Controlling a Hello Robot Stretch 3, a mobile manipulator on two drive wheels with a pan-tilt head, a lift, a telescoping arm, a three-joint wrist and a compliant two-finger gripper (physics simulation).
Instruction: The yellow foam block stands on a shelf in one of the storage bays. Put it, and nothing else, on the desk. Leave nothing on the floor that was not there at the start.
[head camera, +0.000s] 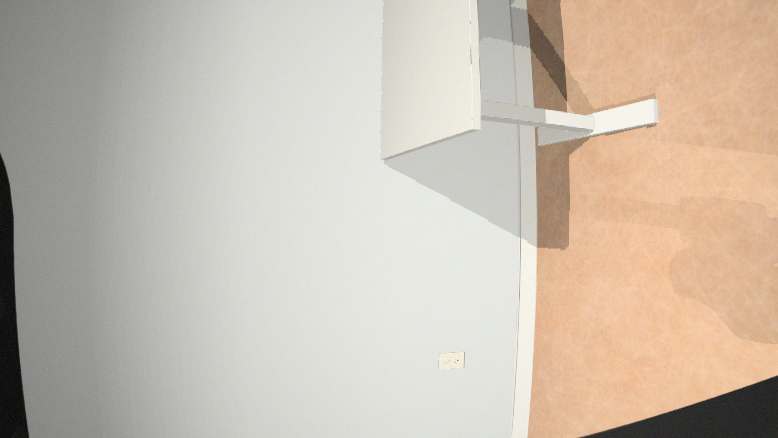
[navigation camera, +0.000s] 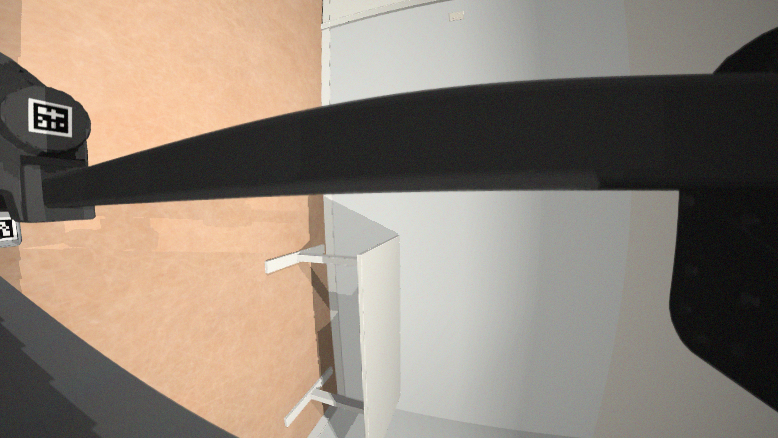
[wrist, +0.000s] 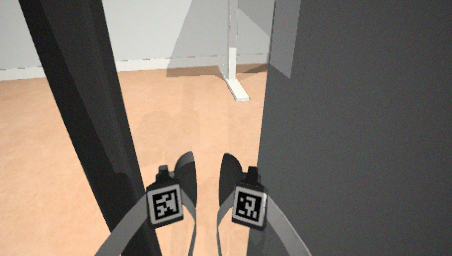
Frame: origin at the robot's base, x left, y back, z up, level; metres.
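Seen in the pictures: gripper, fingertip midpoint: (wrist: 208, 171).
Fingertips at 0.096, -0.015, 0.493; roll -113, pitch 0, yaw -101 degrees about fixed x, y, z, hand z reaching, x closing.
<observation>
A point is followed by its place in that frame, as x, y, z.
The yellow foam block does not show in these views. The desk has a pale cream top (head camera: 430, 81) @[1.459, -0.421, 0.720] (navigation camera: 381, 326) @[1.475, -0.787, 0.720] and white legs; it stands against the wall, at the upper middle in the head view and the lower middle in the navigation view. No object shows on the visible part of its top. One white desk leg (wrist: 232, 65) @[1.532, -0.375, 0.133] shows at the top of the wrist view. My gripper (wrist: 208, 171) @[0.096, -0.015, 0.493] is open, its fingertips a small gap apart with floor showing between them. It is apart from the desk leg, which stands beyond it.
A large dark grey panel (wrist: 360, 125) @[0.009, -0.050, 0.584] rises close at the right of my gripper; a dark grey surface (navigation camera: 70, 380) @[0.061, -0.049, 1.051] fills the navigation view's lower left. My black mast (wrist: 85, 110) @[0.116, 0.067, 0.544] is left of the gripper. A wall outlet (head camera: 451, 360) @[1.967, 0.565, 0.401] is beside the desk in the head view.
</observation>
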